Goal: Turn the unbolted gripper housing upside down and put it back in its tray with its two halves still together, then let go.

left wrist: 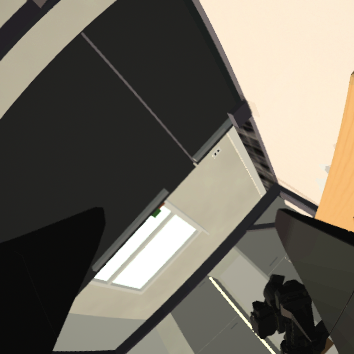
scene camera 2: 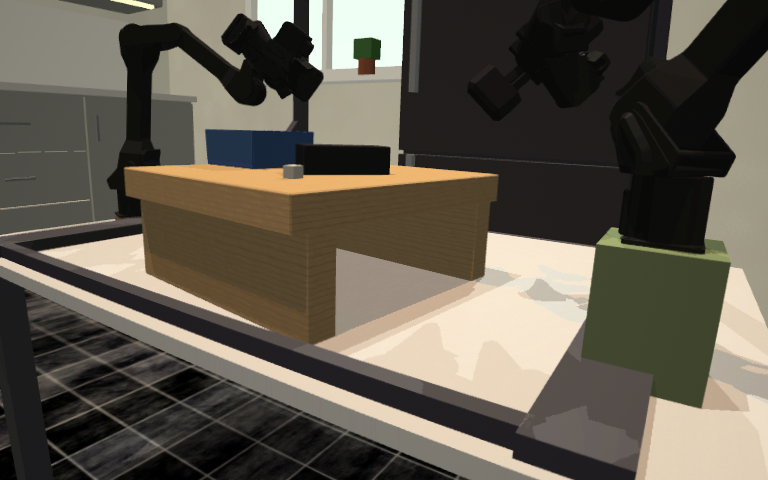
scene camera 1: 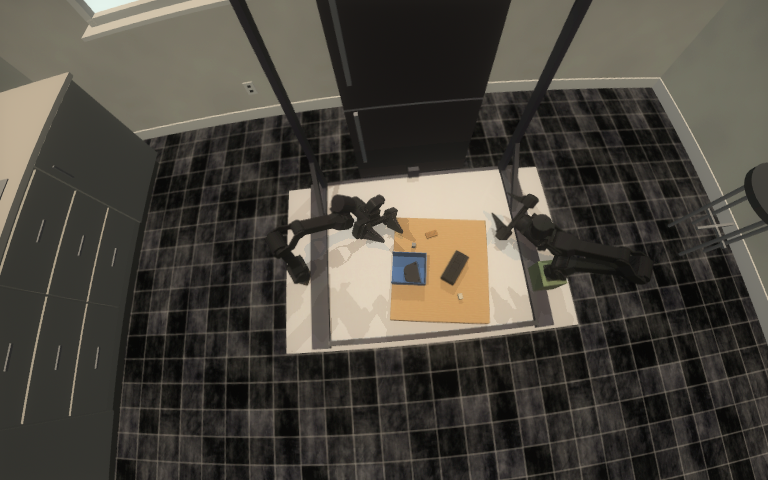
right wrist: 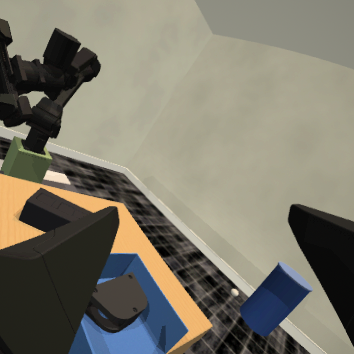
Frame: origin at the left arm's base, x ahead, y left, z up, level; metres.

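Seen in the pictures: left gripper, fingertip midpoint: [left wrist: 191, 216] [scene camera 2: 520, 80] [scene camera 1: 499, 203]; right gripper, fingertip midpoint: [scene camera 2: 270, 44] [scene camera 1: 393, 237] [right wrist: 203, 213]; left arm's base, link origin: [scene camera 2: 662, 242] [scene camera 1: 552, 272] [right wrist: 32, 147]; right arm's base, link origin: [scene camera 2: 132, 214] [scene camera 1: 301, 276].
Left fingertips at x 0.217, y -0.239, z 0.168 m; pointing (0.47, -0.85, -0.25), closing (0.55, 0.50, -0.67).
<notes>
Pixels of each thing's top centre, then the offset from my left fingertips to it.
- dark gripper housing, top centre: [right wrist: 124, 294] [scene camera 1: 411, 272] dx +0.338, dy +0.196, dz -0.100 m
- blue tray, top centre: [right wrist: 123, 293] [scene camera 2: 259, 130] [scene camera 1: 408, 267] dx +0.346, dy +0.179, dz -0.084 m
- black box, top centre: [scene camera 2: 342, 145] [right wrist: 69, 209] [scene camera 1: 455, 266] dx +0.177, dy +0.189, dz -0.100 m
- orange block, top centre: [scene camera 1: 431, 233] dx +0.243, dy +0.044, dz -0.130 m
- green block, top centre: [scene camera 2: 662, 242] [right wrist: 32, 147] [scene camera 1: 552, 272] dx -0.217, dy +0.239, dz -0.168 m
The dark gripper housing [scene camera 1: 412, 272] [right wrist: 122, 295] sits in the blue tray [scene camera 1: 400, 263] [scene camera 2: 229, 148] [right wrist: 165, 305]. A flat face with small holes shows in the right wrist view, above a rounded lower part. In scene camera 2 a small dark piece of it [scene camera 2: 292, 126] shows above the tray rim. The seam between its halves cannot be made out. My right gripper [scene camera 1: 391, 235] [right wrist: 203, 213] is open and empty, above and beyond the tray in scene camera 1. My left gripper [scene camera 1: 500, 203] [left wrist: 191, 216] is open and empty, off the right side of the wooden stand.
The wooden stand [scene camera 1: 441, 308] [scene camera 2: 226, 215] [left wrist: 342, 165] carries the tray, a black box [scene camera 1: 454, 267] [scene camera 2: 345, 159] [right wrist: 52, 212], an orange block [scene camera 1: 431, 234] and small pale cubes [scene camera 1: 459, 296] [scene camera 2: 293, 171]. A green block [scene camera 1: 540, 277] [scene camera 2: 651, 305] [right wrist: 27, 162] stands under the left arm.
</notes>
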